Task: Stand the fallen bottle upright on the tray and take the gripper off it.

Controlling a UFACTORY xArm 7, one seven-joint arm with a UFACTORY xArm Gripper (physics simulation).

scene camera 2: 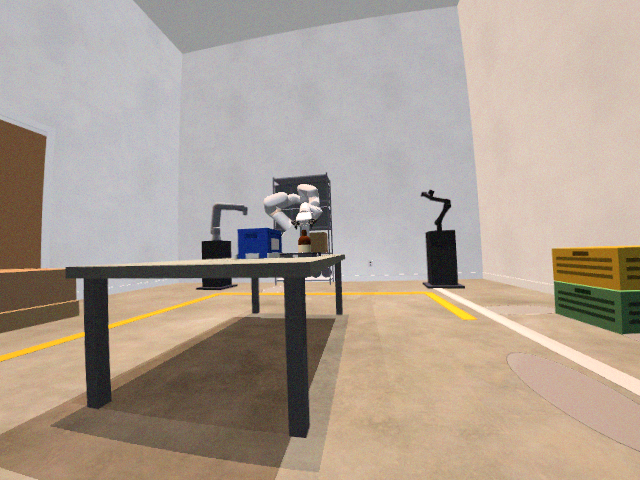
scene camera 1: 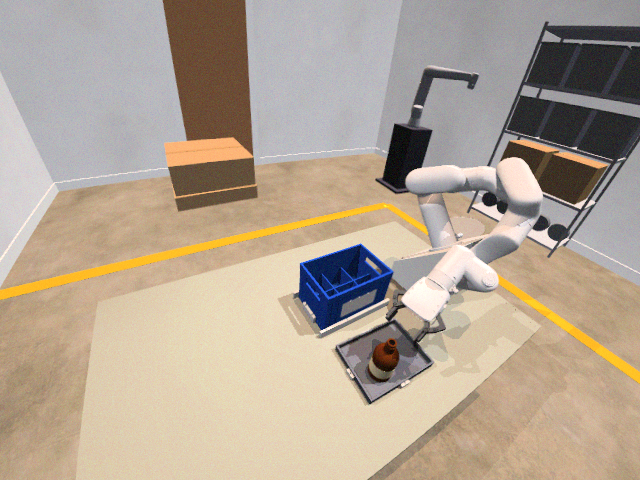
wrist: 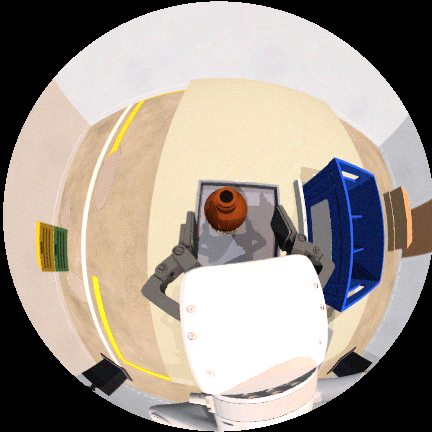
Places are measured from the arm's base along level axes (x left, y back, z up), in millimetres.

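Pixels of known places: gripper, fingertip midpoint: (scene camera 2: 303,227) (scene camera 1: 399,330) (wrist: 235,217); arm's base, origin of the base link: (scene camera 2: 292,230) (scene camera 1: 445,247).
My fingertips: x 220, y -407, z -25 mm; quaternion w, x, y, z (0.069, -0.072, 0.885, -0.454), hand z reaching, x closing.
Note:
For each thing: its top centre in the pictures, then the offset to it from my fingertips. Level surfaces: height alone.
- brown bottle with a pale label, middle of its top: (wrist: 225,196) (scene camera 1: 392,342) (scene camera 2: 304,229) dx +13, dy -29, dz -20 mm
- grey tray, middle of its top: (wrist: 238,235) (scene camera 1: 385,353) (scene camera 2: 301,252) dx -19, dy +10, dz -155 mm
- blue crate with dividers, middle of its top: (wrist: 371,230) (scene camera 1: 347,267) (scene camera 2: 261,230) dx -282, dy -4, dz -5 mm
- pale table mat, its level: dz -180 mm
The brown bottle with a pale label (scene camera 1: 385,359) (scene camera 2: 304,242) (wrist: 226,212) stands upright on the grey tray (scene camera 1: 356,351) (wrist: 239,182). My gripper (scene camera 1: 404,328) (scene camera 2: 303,225) is wide open and empty. In scene camera 1 it is back from the bottle on the arm's side, above the tray's far right edge, with both fingers apart from the bottle. In the wrist view the bottle's neck and shoulder show beyond the palm, and its lower part is largely hidden beneath the shoulder.
A blue crate with dividers (scene camera 1: 328,310) (scene camera 2: 253,242) (wrist: 320,192) stands beside the tray, with pale rails along its base. A light upright panel (scene camera 1: 418,271) stands behind the gripper, near the arm's base. The pale table mat (scene camera 1: 206,361) lies under the tray and crate.

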